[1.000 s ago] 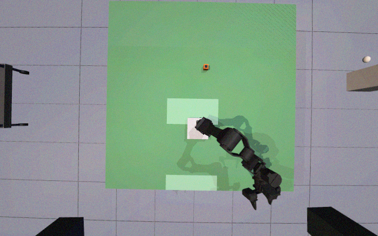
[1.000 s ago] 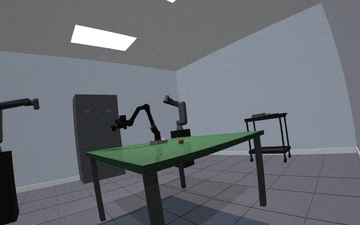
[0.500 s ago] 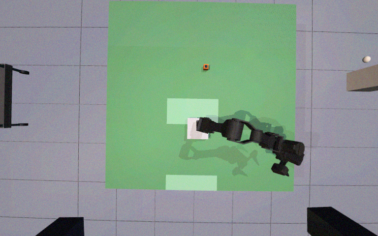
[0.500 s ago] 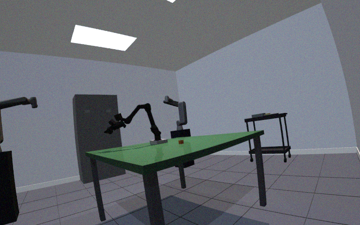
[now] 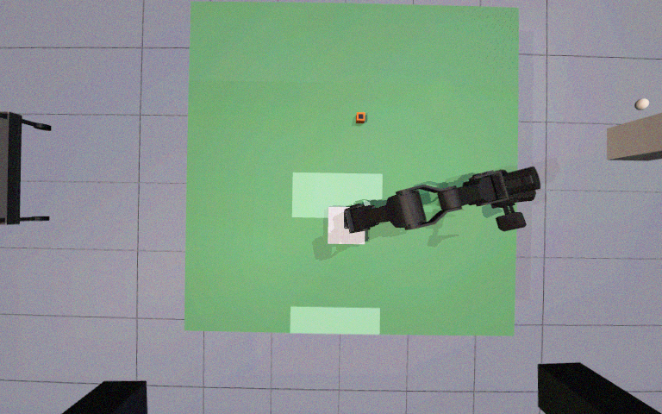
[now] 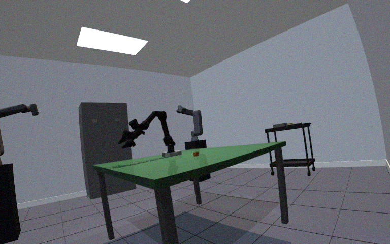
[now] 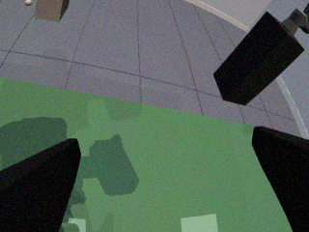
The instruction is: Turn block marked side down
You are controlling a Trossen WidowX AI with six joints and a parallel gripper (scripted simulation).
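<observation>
The orange block is 47 cm to the left of my gripper tip, 35 cm ahead of it and 13 cm below it.
</observation>
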